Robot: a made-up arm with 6 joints.
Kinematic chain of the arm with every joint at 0, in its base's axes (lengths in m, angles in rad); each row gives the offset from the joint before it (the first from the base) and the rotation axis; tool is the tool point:
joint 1: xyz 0 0 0.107 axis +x
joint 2: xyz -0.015 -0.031 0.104 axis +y
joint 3: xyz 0 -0.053 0.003 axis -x
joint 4: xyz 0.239 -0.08 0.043 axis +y
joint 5: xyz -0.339 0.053 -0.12 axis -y
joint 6: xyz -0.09 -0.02 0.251 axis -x
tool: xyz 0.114 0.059 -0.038
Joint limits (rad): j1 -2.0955..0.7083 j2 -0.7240..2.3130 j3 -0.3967..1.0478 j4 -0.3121..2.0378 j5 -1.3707..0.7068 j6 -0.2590..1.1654
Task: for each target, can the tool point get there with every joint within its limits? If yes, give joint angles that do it. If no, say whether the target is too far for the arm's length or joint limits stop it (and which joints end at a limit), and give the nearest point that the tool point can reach.
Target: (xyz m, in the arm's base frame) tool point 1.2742 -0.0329 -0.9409
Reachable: no: too far | nearest point 0.5121 0.0790 -0.2844 | short by 1.012 m
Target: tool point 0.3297 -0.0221 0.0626
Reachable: yes | joints -1.2969 1.5513 0.3446 1.0388 0.0314 0.2809
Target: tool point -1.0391 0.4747 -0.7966
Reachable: no: too far | nearest point -0.2510 0.3484 -0.2519 | short by 0.966 m
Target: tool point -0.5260 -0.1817 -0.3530
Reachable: no: joint limits stop it (at a limit: joint 2, joint 3, joint 4, joint 6) | nearest point -0.2430 -0.1600 -0.2979 | short by 0.289 m
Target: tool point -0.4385 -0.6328 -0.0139
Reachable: no: joint limits stop it (at a limit: joint 2, joint 3, joint 4, joint 6) | nearest point -0.2156 -0.4954 0.0124 | short by 0.263 m
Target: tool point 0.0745 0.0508 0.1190
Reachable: yes | joints -1.6022 1.4298 0.8734 0.3957 -0.8304 0.5199
